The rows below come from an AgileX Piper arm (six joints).
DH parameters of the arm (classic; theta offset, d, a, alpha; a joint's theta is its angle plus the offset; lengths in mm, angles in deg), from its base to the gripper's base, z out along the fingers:
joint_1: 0 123 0 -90
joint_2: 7.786 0 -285 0
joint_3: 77.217 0 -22 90
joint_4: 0 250.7 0 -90
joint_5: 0 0 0 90
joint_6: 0 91 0 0
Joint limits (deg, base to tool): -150..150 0..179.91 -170..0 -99.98..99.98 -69.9..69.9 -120..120
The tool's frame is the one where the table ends.
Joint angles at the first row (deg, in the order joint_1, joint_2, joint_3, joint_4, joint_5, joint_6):
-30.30, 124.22, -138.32, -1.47, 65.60, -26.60
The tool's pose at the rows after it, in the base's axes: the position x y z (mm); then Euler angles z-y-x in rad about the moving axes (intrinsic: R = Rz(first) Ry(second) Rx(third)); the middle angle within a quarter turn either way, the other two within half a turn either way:
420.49, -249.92, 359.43, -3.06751, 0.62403, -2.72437
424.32, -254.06, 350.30, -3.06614, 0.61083, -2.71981
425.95, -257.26, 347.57, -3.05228, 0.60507, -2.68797
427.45, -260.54, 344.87, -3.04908, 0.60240, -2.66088
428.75, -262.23, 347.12, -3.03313, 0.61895, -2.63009
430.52, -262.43, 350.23, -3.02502, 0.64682, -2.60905
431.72, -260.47, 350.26, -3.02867, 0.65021, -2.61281
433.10, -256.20, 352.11, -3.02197, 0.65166, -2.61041
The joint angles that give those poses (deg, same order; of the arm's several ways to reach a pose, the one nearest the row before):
-30.41, 125.66, -138.32, -1.86, 65.60, -26.73
-30.52, 126.80, -138.32, -2.34, 64.94, -26.93
-30.52, 127.26, -138.33, -3.72, 63.89, -27.05
-30.52, 127.72, -138.32, -5.22, 62.84, -26.55
-30.52, 127.85, -138.67, -5.86, 61.43, -26.47
-30.42, 127.85, -138.92, -6.10, 59.87, -25.84
-30.14, 127.86, -138.93, -6.19, 59.87, -25.36
-29.60, 127.64, -138.93, -6.41, 59.98, -25.12

